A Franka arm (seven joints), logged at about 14 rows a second.
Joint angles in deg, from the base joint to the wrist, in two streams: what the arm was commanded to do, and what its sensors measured. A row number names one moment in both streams.
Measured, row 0:
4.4 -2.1 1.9 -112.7 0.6 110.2 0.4
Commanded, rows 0 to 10:
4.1 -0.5 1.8 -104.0 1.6 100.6 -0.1
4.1 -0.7 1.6 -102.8 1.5 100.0 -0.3
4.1 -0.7 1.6 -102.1 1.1 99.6 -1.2
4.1 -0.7 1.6 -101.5 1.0 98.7 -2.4
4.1 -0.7 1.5 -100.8 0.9 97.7 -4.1
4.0 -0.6 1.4 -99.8 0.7 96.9 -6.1
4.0 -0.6 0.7 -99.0 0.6 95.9 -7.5
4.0 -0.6 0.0 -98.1 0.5 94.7 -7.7
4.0 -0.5 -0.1 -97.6 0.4 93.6 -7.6
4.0 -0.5 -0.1 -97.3 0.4 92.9 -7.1
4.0 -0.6 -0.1 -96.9 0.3 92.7 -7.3
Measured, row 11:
4.2 -1.4 -0.2 -99.3 0.6 94.9 -6.4
